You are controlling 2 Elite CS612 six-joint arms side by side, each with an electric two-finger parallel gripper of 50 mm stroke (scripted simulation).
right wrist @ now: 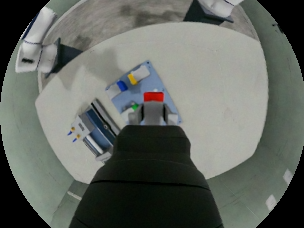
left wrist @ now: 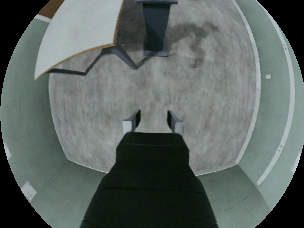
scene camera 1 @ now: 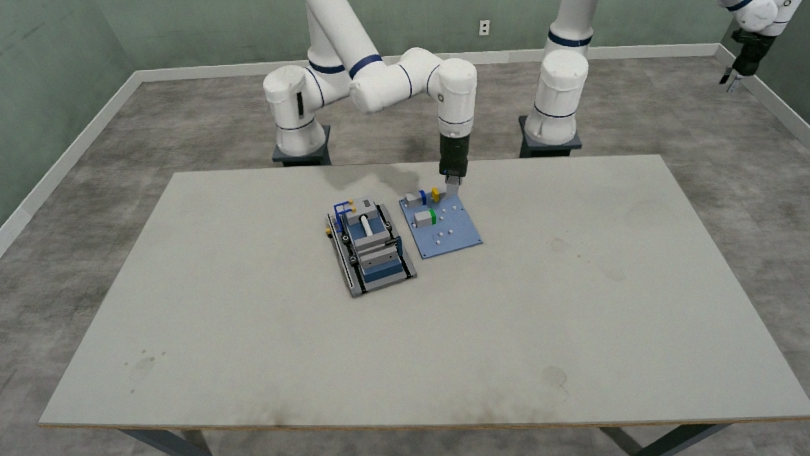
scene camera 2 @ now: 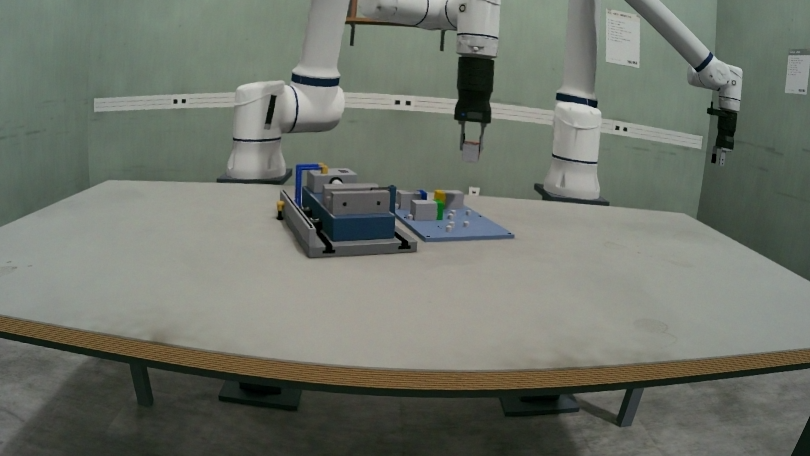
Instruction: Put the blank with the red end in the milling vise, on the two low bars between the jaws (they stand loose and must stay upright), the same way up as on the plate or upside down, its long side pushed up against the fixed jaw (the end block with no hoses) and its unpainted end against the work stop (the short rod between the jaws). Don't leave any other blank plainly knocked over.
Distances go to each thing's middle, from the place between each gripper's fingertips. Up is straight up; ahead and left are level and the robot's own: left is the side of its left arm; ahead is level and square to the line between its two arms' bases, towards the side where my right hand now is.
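The fixed jaw [scene camera 2: 358, 202] is 220 mm to the right of my right hand, 210 mm ahead of it and 90 mm below it. There's the blue plate [scene camera 1: 464, 235] too, and that one is 170 mm below my right hand, 40 mm to the right of it and 20 mm ahead of it.
My left gripper [scene camera 1: 725, 87] is 1060 mm to the left of the blue plate, 450 mm short of it and 170 mm above it. As for the fixed jaw, it's 1240 mm to the right of my left hand, 650 mm ahead of it and 100 mm below it.
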